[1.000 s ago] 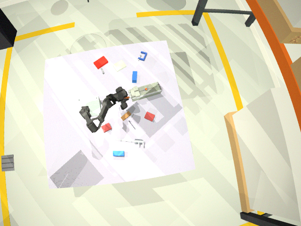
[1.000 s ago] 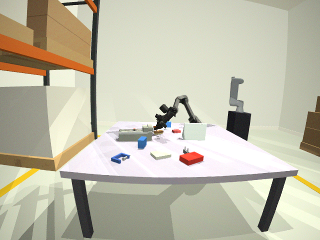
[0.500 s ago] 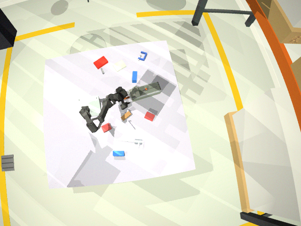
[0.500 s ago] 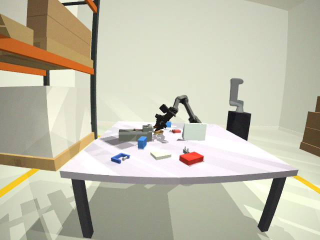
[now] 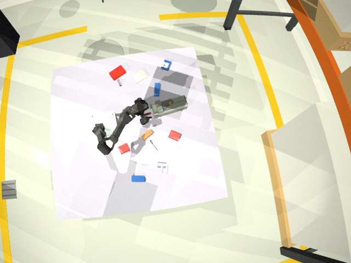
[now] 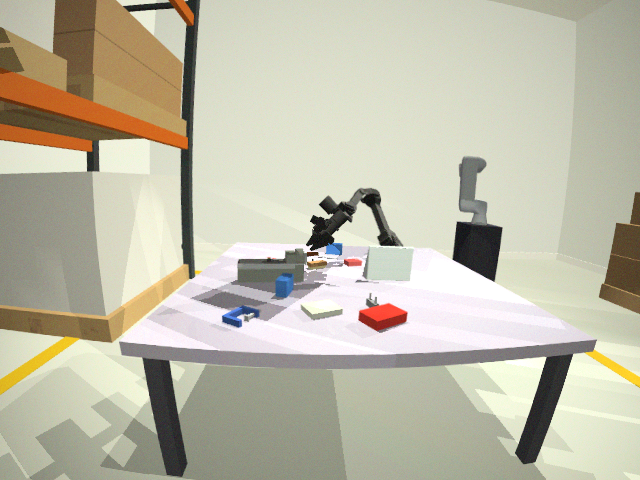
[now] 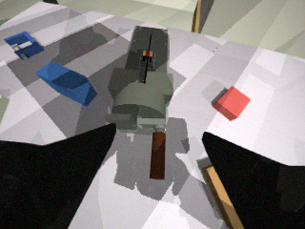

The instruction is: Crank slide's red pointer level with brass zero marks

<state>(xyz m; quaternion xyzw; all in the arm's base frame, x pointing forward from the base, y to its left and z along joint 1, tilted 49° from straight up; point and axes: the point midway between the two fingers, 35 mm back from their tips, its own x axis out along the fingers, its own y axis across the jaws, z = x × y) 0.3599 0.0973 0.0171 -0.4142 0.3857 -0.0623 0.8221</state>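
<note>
Now: gripper tip 3 cm above the crank, 1 cm to the right of it and 1 cm past it. Also, from my gripper tip: red pointer (15 cm ahead, 6 cm to the left, 4 cm below); then orange-brown crank handle (3 cm below, 2 cm behind, 1 cm to the right); then brown block (14 cm to the right, 11 cm below, 4 cm behind).
</note>
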